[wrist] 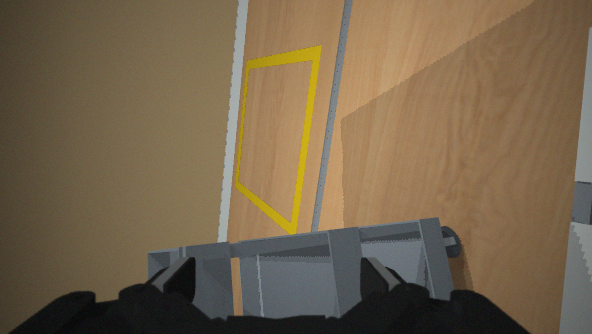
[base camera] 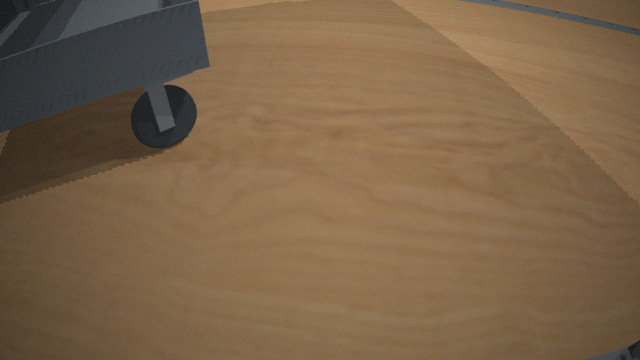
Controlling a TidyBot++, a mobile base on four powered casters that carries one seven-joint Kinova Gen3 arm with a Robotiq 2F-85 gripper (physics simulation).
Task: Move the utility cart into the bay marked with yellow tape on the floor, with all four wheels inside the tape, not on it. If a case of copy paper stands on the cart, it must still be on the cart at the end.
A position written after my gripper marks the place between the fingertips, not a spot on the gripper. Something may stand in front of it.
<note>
In view: my gripper [wrist: 278, 275] and a yellow floor tape [wrist: 312, 53].
</note>
